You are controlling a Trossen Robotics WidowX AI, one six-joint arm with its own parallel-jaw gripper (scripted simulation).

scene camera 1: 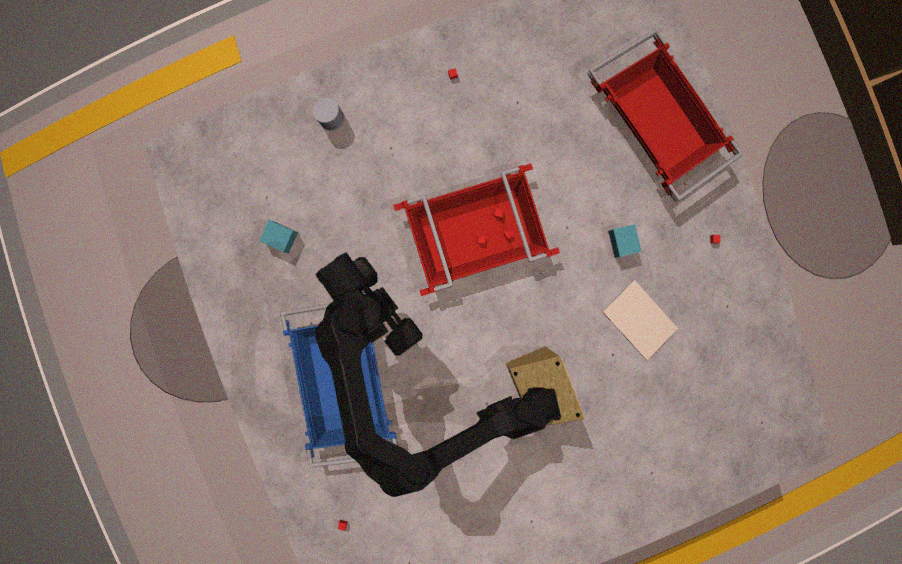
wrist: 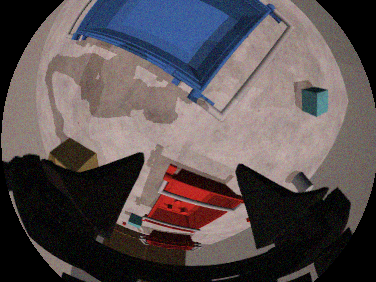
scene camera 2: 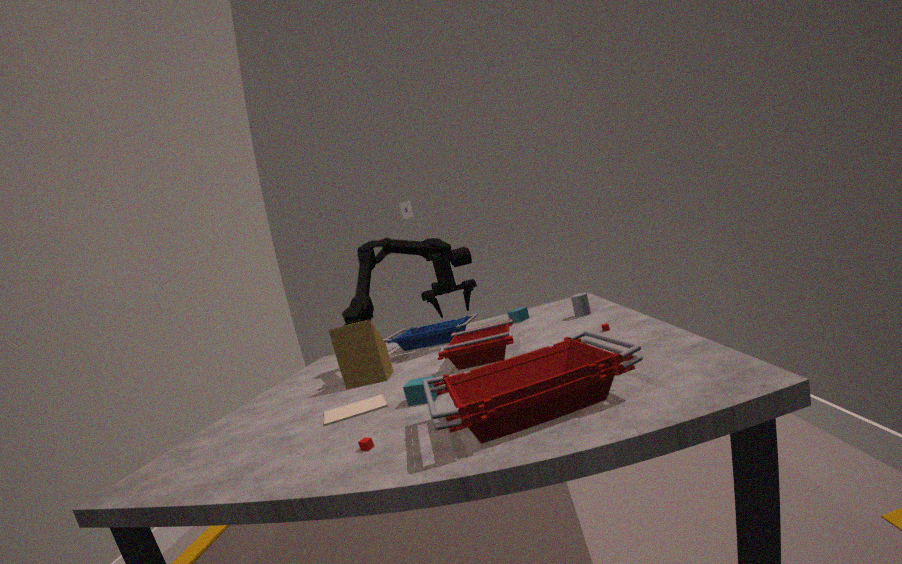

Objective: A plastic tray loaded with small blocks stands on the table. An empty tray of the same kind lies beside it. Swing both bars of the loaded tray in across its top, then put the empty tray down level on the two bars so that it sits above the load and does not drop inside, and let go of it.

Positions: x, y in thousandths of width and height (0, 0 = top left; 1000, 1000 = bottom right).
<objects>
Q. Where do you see a blue tray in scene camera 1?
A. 353, 703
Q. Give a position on a grey cylinder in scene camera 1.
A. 363, 199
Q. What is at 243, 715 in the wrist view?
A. The gripper.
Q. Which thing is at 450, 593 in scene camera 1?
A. The gripper.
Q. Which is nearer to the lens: the blue tray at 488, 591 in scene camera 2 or the cream flat plate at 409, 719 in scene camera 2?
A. The cream flat plate.
</objects>
